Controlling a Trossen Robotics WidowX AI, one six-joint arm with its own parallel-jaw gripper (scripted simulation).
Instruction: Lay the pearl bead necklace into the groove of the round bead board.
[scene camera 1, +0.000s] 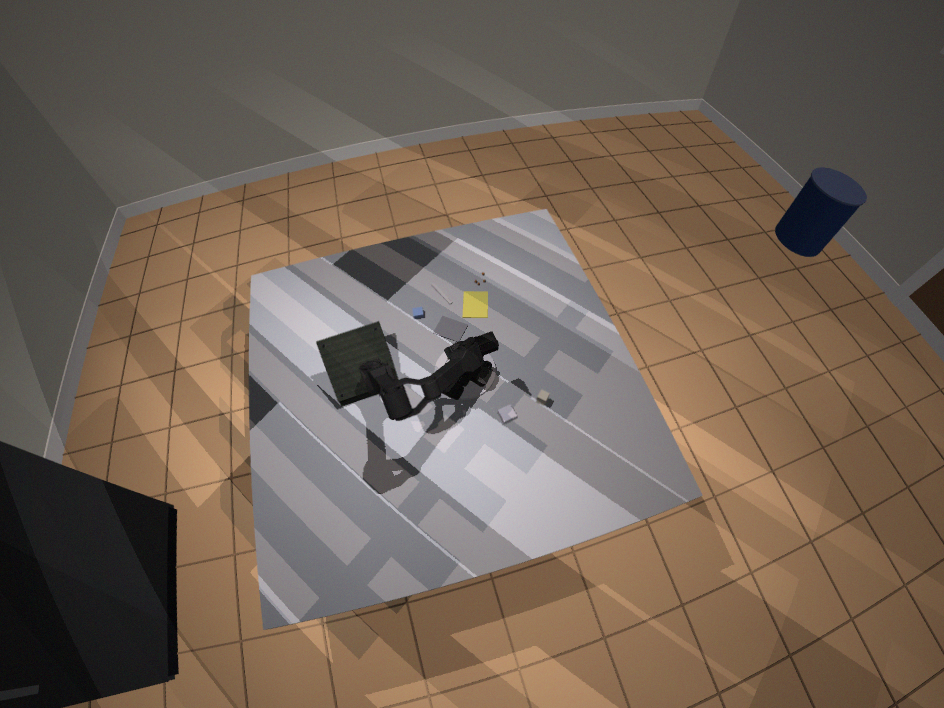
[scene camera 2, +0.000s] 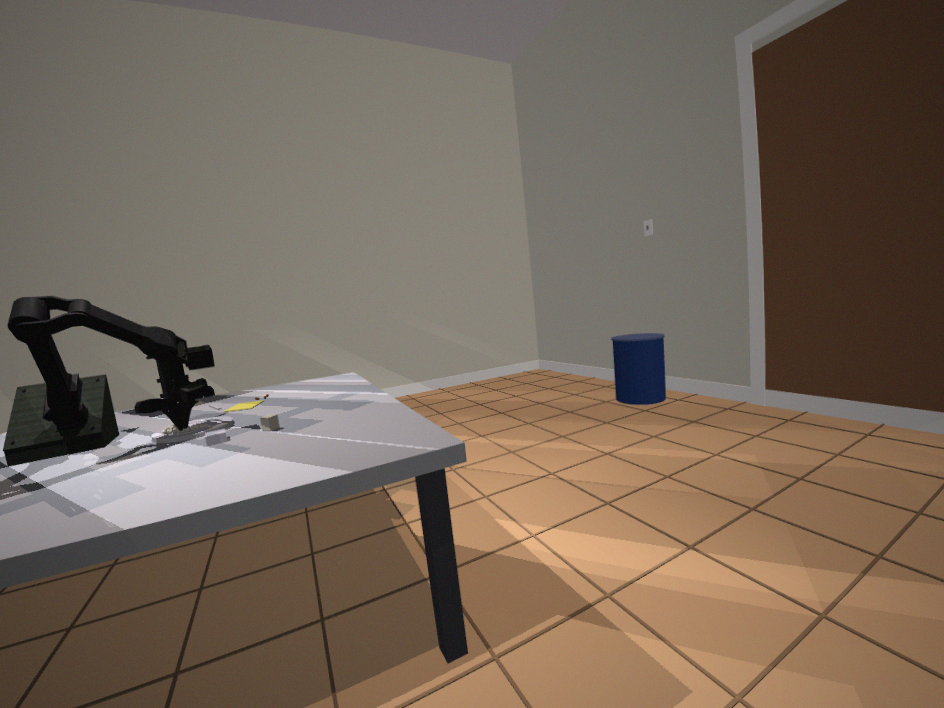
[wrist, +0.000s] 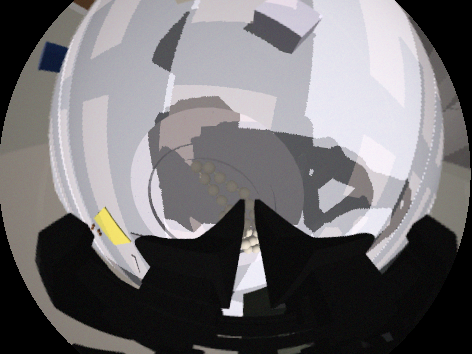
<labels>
my gripper: scene camera 1; scene camera 2; wrist 249, 203
same spot on my gripper: (scene camera 1: 481, 376) = (scene camera 2: 187, 387)
</labels>
